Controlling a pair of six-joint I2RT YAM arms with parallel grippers.
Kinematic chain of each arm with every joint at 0, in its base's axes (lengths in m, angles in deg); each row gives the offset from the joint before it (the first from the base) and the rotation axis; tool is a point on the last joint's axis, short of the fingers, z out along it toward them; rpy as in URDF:
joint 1: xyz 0 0 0.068 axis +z
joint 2: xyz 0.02 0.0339 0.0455 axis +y
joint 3: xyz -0.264 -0.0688 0 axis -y
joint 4: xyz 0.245 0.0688 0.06 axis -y
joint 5: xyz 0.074 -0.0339 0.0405 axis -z
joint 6: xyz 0.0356 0 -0.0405 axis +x
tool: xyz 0 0 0 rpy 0 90 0
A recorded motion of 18 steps. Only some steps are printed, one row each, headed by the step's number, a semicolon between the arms.
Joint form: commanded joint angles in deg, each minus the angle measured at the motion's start. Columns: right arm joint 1, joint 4, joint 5, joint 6, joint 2, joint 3; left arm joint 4, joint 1, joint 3, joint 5, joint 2, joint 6.
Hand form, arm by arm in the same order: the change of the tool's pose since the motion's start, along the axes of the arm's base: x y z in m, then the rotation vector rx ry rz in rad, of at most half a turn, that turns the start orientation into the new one. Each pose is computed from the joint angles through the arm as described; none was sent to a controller.
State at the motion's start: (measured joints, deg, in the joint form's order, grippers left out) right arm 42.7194 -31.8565 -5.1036 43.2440 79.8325 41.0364; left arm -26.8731 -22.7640 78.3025 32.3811 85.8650 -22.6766
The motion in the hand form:
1: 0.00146 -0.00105 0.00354 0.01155 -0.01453 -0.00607; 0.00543 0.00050 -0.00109 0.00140 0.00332 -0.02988
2: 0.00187 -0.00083 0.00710 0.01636 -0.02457 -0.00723; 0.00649 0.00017 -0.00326 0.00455 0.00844 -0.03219
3: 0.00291 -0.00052 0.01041 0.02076 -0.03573 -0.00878; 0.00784 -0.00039 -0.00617 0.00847 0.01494 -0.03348
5: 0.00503 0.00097 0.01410 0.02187 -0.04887 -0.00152; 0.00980 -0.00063 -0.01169 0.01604 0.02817 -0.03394
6: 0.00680 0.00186 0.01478 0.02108 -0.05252 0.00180; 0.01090 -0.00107 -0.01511 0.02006 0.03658 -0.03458
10: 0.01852 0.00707 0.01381 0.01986 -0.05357 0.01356; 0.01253 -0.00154 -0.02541 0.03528 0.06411 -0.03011
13: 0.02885 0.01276 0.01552 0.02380 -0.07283 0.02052; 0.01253 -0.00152 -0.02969 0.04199 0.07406 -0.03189
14: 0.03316 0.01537 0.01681 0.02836 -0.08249 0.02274; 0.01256 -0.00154 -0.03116 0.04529 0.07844 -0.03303
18: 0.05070 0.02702 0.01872 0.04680 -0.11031 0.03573; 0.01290 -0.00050 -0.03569 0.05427 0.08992 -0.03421
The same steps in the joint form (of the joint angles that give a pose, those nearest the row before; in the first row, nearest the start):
1: -0.42 0.19 0.05 -0.09 -0.69 0.17; -1.02 0.59 1.30 1.89 1.36 1.58
2: -0.41 -0.09 0.24 -0.09 -1.18 0.57; -1.09 0.62 1.24 1.98 1.66 1.75
3: -0.49 -0.24 0.48 -0.17 -1.51 1.02; -1.07 0.62 1.11 1.99 2.05 1.88
5: -0.53 -0.48 0.75 -0.76 -1.46 1.88; -1.10 0.70 0.72 2.01 2.61 2.09
6: -0.65 -0.46 0.80 -1.11 -1.10 2.31; -1.07 0.70 0.47 2.01 2.97 2.15
10: -1.61 0.21 0.28 -2.66 1.93 4.53; -1.12 0.70 -0.58 1.65 3.68 2.20
13: -2.12 1.15 0.44 -3.72 4.12 6.67; -1.19 0.70 -1.12 1.64 3.85 2.42
14: -2.29 1.59 0.47 -4.06 4.94 7.62; -1.34 0.70 -1.24 1.63 3.95 2.54
18: -2.82 3.51 0.15 -5.33 8.86 11.40; -1.67 0.88 -1.72 1.66 4.19 2.97

